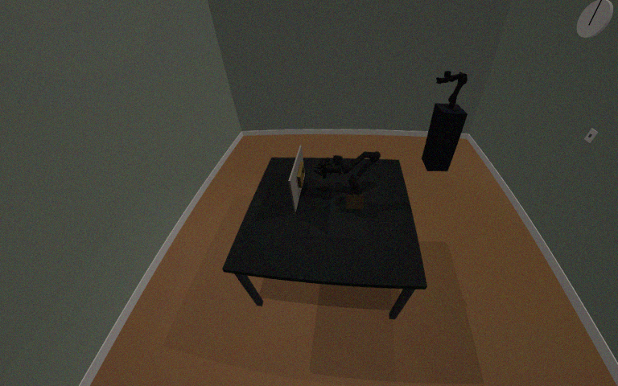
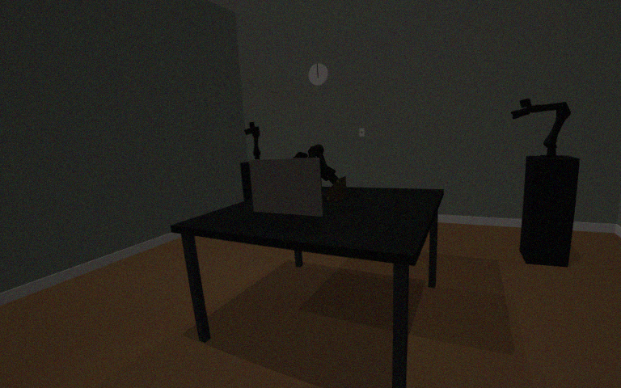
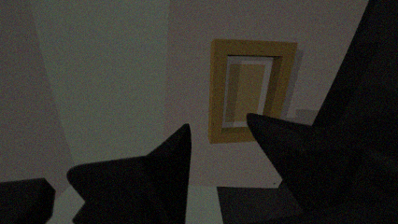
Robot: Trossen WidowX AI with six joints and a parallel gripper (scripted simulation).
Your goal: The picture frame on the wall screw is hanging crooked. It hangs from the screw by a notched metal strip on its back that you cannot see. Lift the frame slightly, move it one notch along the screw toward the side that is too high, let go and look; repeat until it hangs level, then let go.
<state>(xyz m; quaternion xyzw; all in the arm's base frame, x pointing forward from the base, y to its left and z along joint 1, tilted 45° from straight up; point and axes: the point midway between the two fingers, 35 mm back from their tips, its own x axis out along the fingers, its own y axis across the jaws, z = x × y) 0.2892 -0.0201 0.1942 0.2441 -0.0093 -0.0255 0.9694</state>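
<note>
The picture frame is 110 mm ahead of my gripper tip, 70 mm below it and 10 mm to the right of it. Round my gripper tip: wall panel 120 mm ahead, 90 mm below.
</note>
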